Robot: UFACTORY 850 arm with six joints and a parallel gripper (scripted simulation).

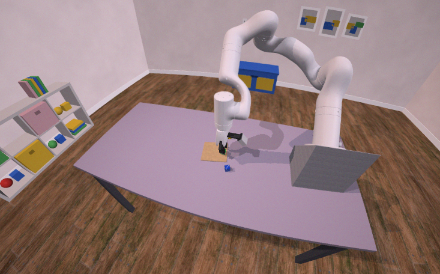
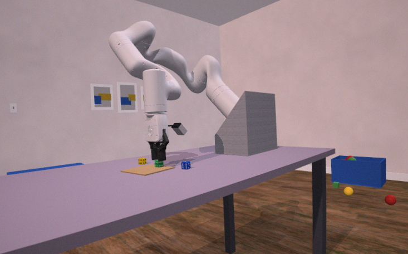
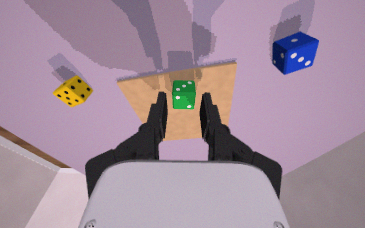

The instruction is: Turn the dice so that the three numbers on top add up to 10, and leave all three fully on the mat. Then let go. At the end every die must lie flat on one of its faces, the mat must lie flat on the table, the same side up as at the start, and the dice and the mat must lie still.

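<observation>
Now: the green die 30 mm below my hand. The rest, counted from my hand: blue die: 100 mm to the left, 50 mm behind, 40 mm below; tan mat: 50 mm below, 50 mm ahead; yellow die: 130 mm to the right, 40 mm below, 10 mm behind.
</observation>
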